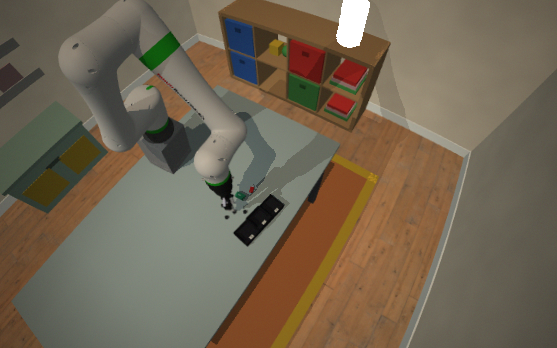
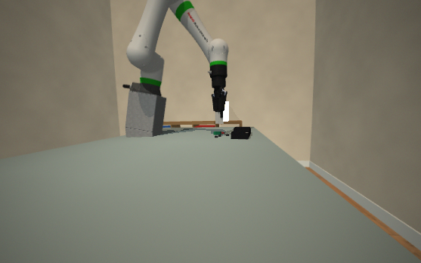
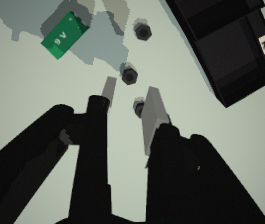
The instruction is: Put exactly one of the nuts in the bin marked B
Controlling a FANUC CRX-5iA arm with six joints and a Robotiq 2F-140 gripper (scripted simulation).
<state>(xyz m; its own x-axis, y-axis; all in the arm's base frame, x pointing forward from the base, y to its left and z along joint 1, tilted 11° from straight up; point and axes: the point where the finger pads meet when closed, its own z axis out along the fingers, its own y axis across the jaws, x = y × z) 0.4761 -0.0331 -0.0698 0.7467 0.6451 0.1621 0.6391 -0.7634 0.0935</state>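
My hand is 9 cm above the green part, 8 cm to the right of it and 2 cm past it. Also, from my hand: small red part 15 cm to the left, 10 cm below, 1 cm behind.
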